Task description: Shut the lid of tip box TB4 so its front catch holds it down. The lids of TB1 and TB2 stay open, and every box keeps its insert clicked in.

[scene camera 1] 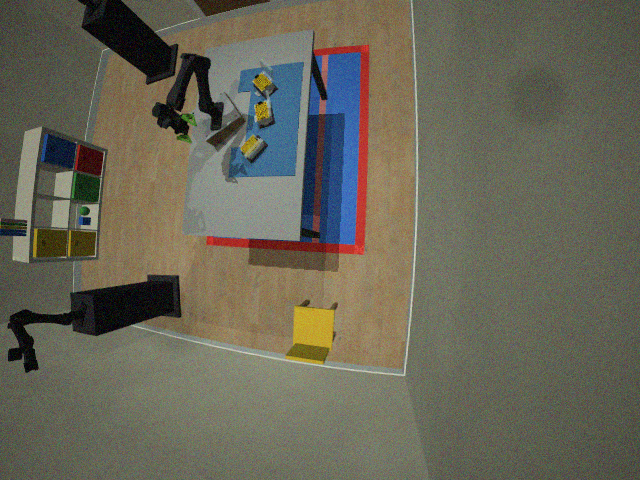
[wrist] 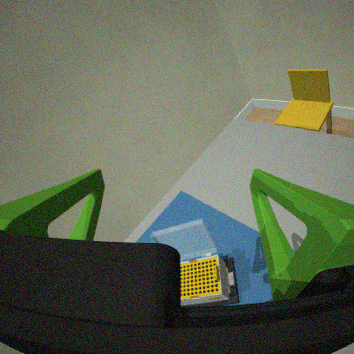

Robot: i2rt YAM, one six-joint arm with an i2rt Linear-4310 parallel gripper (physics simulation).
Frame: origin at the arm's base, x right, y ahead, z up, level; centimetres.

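Seen in the pictures: gripper, fingertip midpoint: [scene camera 1: 193, 134] [wrist: 176, 177]; arm's base, origin of the base link: [scene camera 1: 217, 116].
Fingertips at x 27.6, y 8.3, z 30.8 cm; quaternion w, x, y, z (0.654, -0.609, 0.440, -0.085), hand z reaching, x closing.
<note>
Offsets run from my fingertips to a thing's top centre. "spot": to the spot under its first point. Level surfaces: height alone.
Three tip boxes with yellow inserts sit on the blue mat {dz -39.5 cm} [scene camera 1: 281, 155] [wrist: 181, 202]: one box {dz -32.0, dx -47.8, dy +21.3 cm} [scene camera 1: 264, 83] at the top, one {dz -32.0, dx -26.8, dy +21.7 cm} [scene camera 1: 263, 111] in the middle, and the lowest {dz -32.0, dx -4.9, dy +14.6 cm} [scene camera 1: 252, 147]. The labels are too small to read, so I cannot tell for certain which is TB4. In the wrist view, a box {spot: dz -33.8, dx -4.0, dy +13.2 cm} [wrist: 200, 278], seemingly the lowest one, has its clear lid {spot: dz -29.3, dx +0.9, dy +19.0 cm} [wrist: 186, 239] standing open on the far side; its yellow insert shows inside. The camera housing hides part of this box. My gripper [scene camera 1: 191, 130] [wrist: 176, 177] is open and empty, held above the table's left edge, apart from the boxes.
A brown and grey upright piece [scene camera 1: 226, 133] stands on the grey table {dz -39.8 cm} [scene camera 1: 248, 206] [wrist: 220, 165] between my arm and the boxes. A yellow chair [scene camera 1: 313, 328] [wrist: 306, 114] and a second arm on a black pedestal [scene camera 1: 121, 305] are away from the table. A shelf unit [scene camera 1: 24, 196] stands left.
</note>
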